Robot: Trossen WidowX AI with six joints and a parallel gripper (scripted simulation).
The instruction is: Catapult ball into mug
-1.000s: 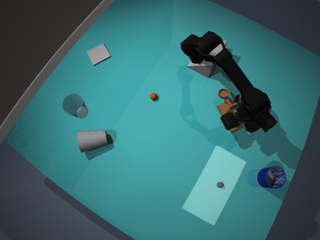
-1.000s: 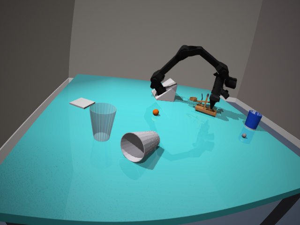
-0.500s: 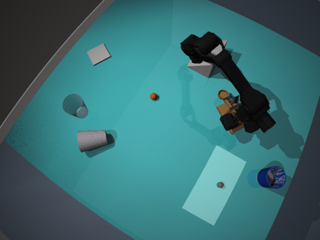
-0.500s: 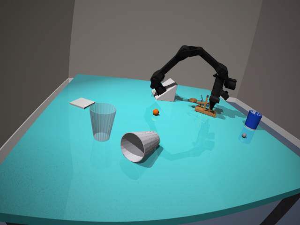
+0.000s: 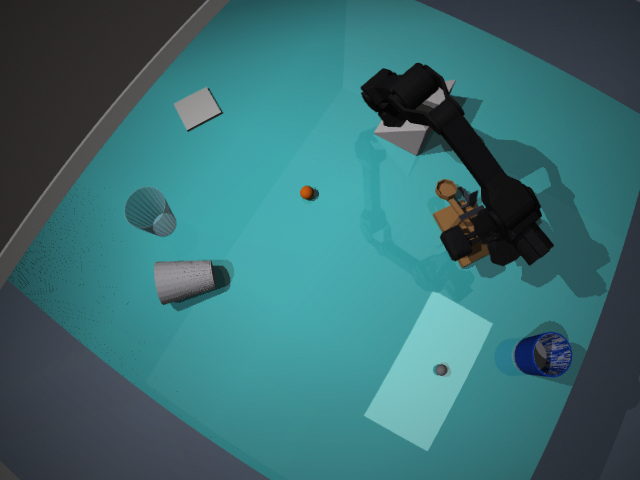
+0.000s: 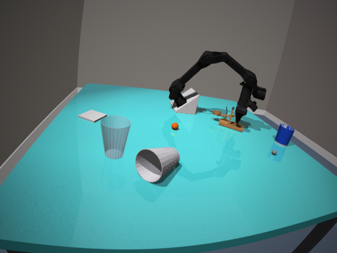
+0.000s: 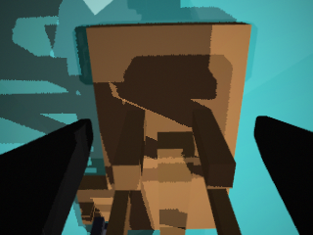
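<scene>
My gripper tip is 130 mm short of the orange ball, 370 mm to the left of it and 30 mm above it. Also, from my gripper tip: blue mug: 120 mm ahead, 260 mm to the left, 10 mm below; wooden catapult: 50 mm behind, 60 mm to the right, 10 mm above; small grey ball: 270 mm ahead, 110 mm to the left, 30 mm below.
</scene>
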